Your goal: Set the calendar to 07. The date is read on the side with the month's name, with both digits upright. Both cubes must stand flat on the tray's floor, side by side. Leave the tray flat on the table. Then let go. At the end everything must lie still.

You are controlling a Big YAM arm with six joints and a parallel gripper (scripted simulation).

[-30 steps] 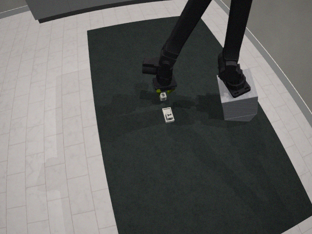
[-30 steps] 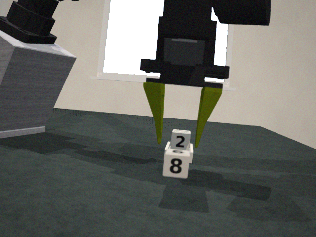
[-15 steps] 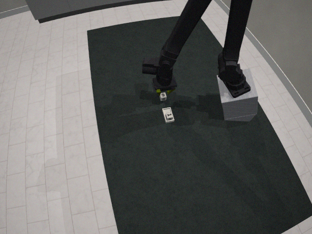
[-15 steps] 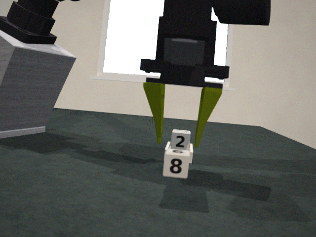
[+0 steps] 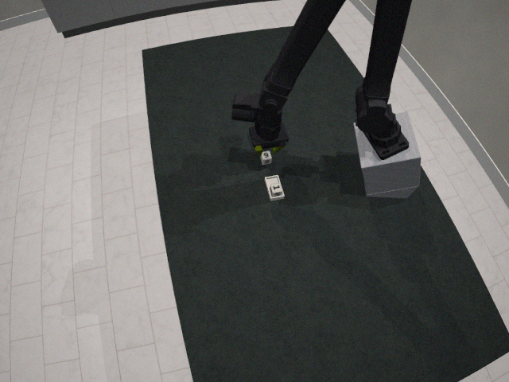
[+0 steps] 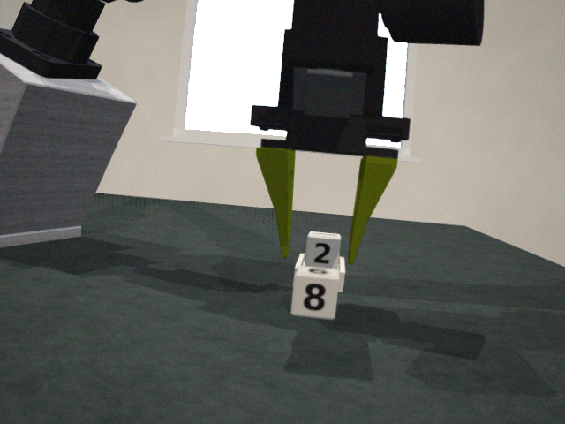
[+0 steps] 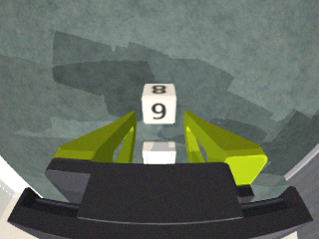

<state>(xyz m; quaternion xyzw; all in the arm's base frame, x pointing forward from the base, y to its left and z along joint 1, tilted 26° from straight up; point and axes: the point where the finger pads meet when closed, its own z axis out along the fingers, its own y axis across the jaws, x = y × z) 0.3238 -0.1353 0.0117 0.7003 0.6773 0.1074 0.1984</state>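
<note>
Right now my hand is 11 cm to the right of the small white tray, 4 cm above it and 1 cm short of it.
</note>
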